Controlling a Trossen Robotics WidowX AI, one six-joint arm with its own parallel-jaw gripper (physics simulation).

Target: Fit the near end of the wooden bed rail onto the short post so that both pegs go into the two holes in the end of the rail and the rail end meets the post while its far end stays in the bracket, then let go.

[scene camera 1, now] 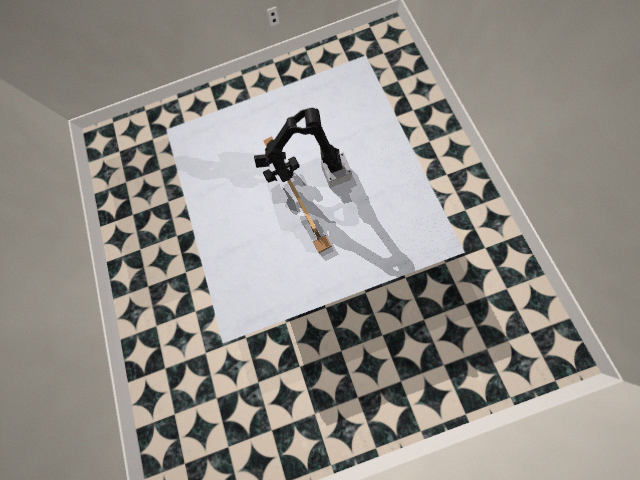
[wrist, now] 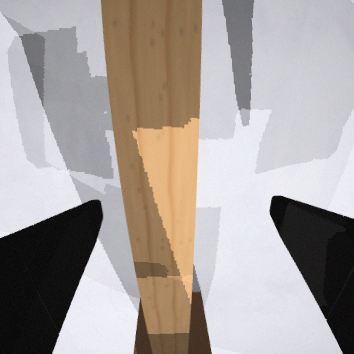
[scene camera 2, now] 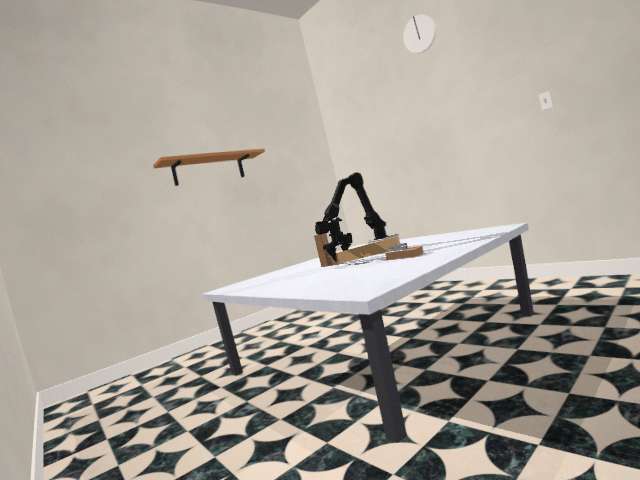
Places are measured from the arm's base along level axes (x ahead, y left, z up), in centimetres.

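Pixels of known places: gripper, fingertip midpoint: (wrist: 187, 206) (scene camera 2: 341, 259); arm's base, link origin: (scene camera 1: 334, 165) (scene camera 2: 381, 238).
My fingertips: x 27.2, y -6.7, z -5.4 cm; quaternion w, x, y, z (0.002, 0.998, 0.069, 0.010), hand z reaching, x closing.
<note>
Ahead of a thing's pixels: the offset from my fingertips to its top centre. "*": to the spot under its first point. Level surfaces: height alone.
The wooden rail (scene camera 1: 302, 201) (scene camera 2: 361, 251) (wrist: 160, 90) runs from the short post @[* dx +0.8, dy -13.2, dz +15.4 cm] (scene camera 1: 268, 140) (scene camera 2: 321, 251) to a low brown wooden block @[dx -6.5, dy +37.9, dz +1.0 cm] (scene camera 1: 323, 244) (scene camera 2: 405, 253) at the bracket end. Brown post surfaces show on both sides of the rail's near end at the bottom of the wrist view. My gripper (scene camera 1: 283, 173) (scene camera 2: 338, 248) (wrist: 187, 206) is open and empty, with its fingertips apart on either side of the rail near the post. The pegs and holes are hidden, and I cannot tell whether the rail end meets the post.
The white table @[dz -2.6 cm] (scene camera 1: 248, 279) (scene camera 2: 289, 284) carries the arm, whose base (scene camera 1: 337, 173) stands beside the rail. Shadows of the arm cross the table and rail. A wall shelf (scene camera 2: 209, 157) and a clock (scene camera 2: 419, 33) are on the walls away from the table.
</note>
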